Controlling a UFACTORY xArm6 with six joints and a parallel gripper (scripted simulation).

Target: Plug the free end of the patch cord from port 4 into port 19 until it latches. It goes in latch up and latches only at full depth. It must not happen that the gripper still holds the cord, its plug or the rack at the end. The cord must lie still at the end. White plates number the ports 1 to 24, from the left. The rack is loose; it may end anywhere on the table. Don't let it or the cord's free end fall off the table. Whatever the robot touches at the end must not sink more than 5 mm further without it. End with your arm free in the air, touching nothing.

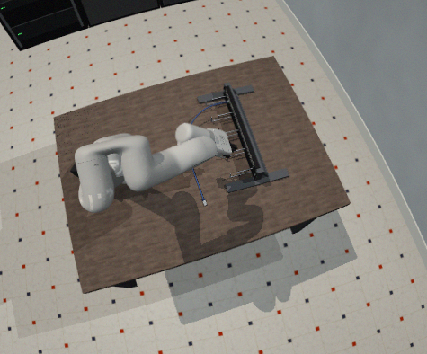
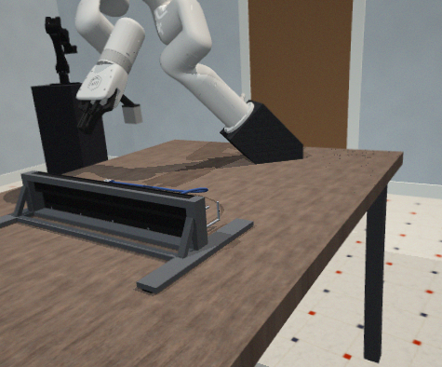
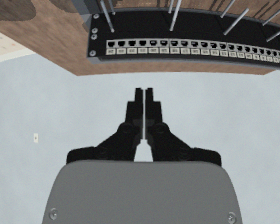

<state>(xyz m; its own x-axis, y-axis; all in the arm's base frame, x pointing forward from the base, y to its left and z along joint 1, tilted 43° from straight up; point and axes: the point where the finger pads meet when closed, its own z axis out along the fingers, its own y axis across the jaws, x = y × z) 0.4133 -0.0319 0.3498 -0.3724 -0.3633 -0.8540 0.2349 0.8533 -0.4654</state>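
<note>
My gripper is now 18 cm past the plug, 9 cm to the left of it and 19 cm above it.
</note>
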